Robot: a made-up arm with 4 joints.
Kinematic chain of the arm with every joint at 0, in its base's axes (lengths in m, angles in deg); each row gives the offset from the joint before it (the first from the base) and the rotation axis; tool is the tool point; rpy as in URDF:
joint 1: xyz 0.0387 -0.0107 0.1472 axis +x
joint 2: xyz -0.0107 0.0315 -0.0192 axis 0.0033 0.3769 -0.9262
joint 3: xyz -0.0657 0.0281 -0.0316 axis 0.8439 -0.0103 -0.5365
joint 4: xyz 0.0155 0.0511 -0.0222 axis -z
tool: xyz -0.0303 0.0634 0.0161 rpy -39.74 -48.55 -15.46
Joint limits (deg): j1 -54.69..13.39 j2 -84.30..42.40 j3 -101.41..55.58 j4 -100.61..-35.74
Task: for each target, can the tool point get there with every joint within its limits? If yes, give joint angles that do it. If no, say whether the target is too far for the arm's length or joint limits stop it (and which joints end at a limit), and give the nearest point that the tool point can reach.
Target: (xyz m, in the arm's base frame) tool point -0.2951 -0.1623 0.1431
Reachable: no: too far | nearest point -0.1044 -0.0955 0.0860 | short by 0.210 m
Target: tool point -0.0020 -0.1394 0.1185
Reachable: yes | joints -45.73 -68.56 -82.25 -66.86
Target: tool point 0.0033 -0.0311 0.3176
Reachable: no: joint limits stop it (at a limit: joint 1, joint 3) | nearest point 0.0104 -0.0976 0.1480 | short by 0.182 m
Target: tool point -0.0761 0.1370 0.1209
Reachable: yes | joints 6.30 2.19 11.38 -43.98
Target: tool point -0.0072 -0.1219 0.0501
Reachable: yes | joints -21.33 -70.52 -72.24 -56.69
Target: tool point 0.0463 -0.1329 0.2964
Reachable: no: joint limits stop it (at a limit: joint 1, joint 3) | nearest point 0.0390 -0.1239 0.1525 | short by 0.144 m
